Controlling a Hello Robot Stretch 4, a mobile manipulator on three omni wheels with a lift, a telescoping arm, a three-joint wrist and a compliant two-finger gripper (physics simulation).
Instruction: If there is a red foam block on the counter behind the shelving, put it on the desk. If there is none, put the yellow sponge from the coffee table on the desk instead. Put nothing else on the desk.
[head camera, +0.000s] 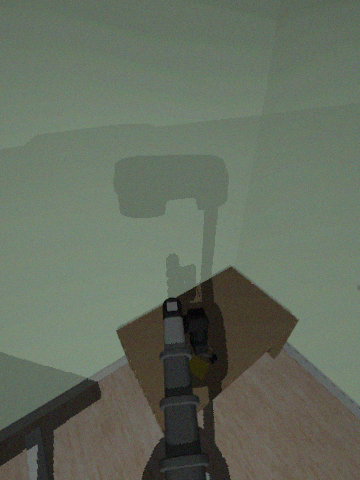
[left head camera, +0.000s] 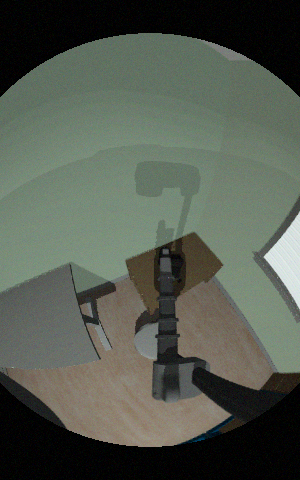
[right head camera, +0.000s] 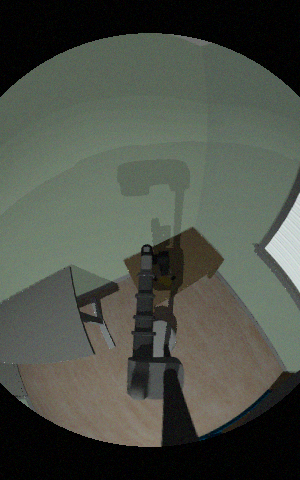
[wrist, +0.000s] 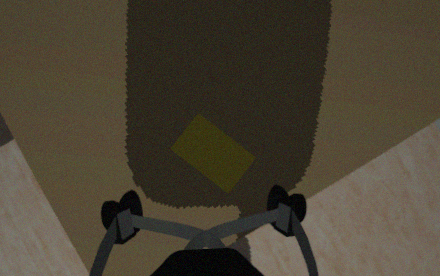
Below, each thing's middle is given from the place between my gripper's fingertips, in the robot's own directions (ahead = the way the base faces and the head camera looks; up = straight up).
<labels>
The yellow sponge (wrist: 204, 146) is 4 cm ahead of my hand, 1 cm to the right of it and 15 cm below it.
</labels>
